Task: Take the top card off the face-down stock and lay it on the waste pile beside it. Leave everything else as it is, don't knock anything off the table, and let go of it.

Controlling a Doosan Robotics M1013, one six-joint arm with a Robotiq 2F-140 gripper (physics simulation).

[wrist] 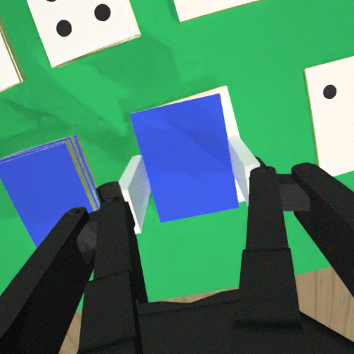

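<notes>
A blue-backed card (185,160) is between the two pale fingertips of my gripper (187,162), near the middle of the wrist view. My gripper is shut on its left and right edges. Under the card, a white card's edge (231,117), part of the waste pile, shows along the top and right side. Whether the blue card touches the pile cannot be told. The face-down stock (42,190) is a stack of blue cards at the left, a little apart from the left finger; its lower part is hidden behind the gripper.
A face-up pile with black dots (87,35) lies at the upper left, and part of another pile (7,65) shows at the left edge. A white card (215,6) is at the top and a one-dot card (337,120) at the right. The green mat (270,65) ends before the wooden table (325,290).
</notes>
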